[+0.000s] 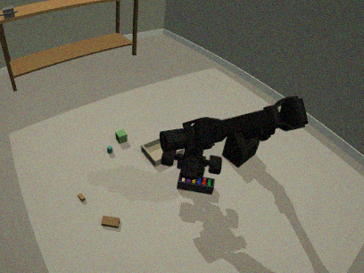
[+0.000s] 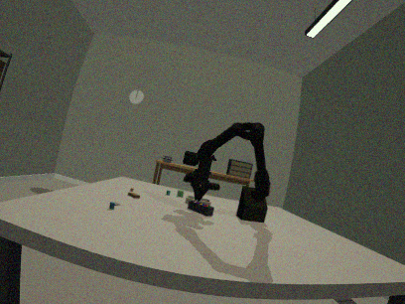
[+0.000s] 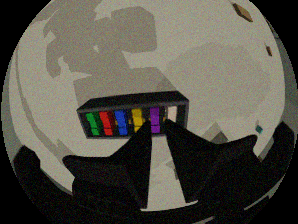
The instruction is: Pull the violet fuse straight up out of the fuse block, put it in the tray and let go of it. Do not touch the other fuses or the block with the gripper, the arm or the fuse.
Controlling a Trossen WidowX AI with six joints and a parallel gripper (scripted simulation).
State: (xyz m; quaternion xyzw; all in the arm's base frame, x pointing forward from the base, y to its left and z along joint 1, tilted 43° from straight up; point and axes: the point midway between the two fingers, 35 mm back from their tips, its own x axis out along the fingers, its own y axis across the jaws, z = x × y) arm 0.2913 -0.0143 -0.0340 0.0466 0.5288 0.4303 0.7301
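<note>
The violet fuse is 2 cm below my gripper tip. Round my gripper tip: tray 18 cm to the right, 5 cm below, 5 cm behind; then small teal block 31 cm to the right, 11 cm ahead, 4 cm below; then green cube 34 cm to the right, 3 cm below, 3 cm ahead.
</note>
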